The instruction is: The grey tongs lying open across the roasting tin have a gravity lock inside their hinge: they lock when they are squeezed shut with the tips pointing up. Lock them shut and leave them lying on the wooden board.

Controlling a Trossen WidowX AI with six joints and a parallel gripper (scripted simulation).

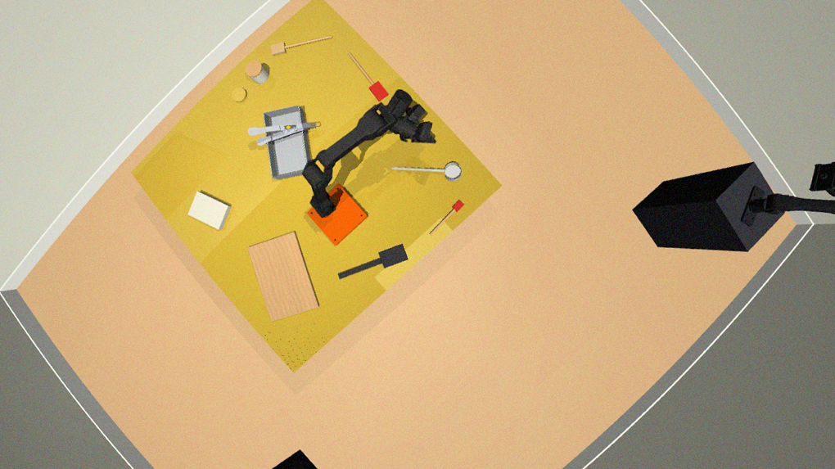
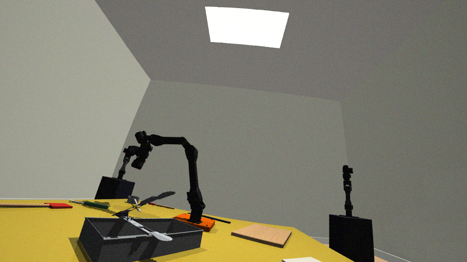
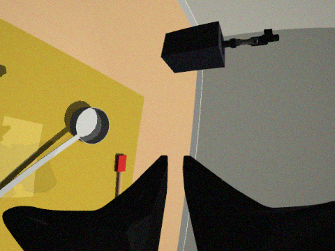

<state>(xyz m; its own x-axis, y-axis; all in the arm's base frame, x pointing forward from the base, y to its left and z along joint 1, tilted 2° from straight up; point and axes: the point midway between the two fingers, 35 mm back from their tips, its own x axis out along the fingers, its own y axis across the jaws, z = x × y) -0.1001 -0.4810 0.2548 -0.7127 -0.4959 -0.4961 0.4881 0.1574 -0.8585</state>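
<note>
Right now the roasting tin is 470 mm ahead of my gripper tip, 450 mm to the left of it and 250 mm below it. Also, from my gripper tip: black spatula (200 mm behind, 470 mm to the left, 270 mm below); green-handled tool (260 mm ahead, 40 mm to the right, 270 mm below); red spatula (480 mm ahead, 20 mm to the right, 270 mm below).
</note>
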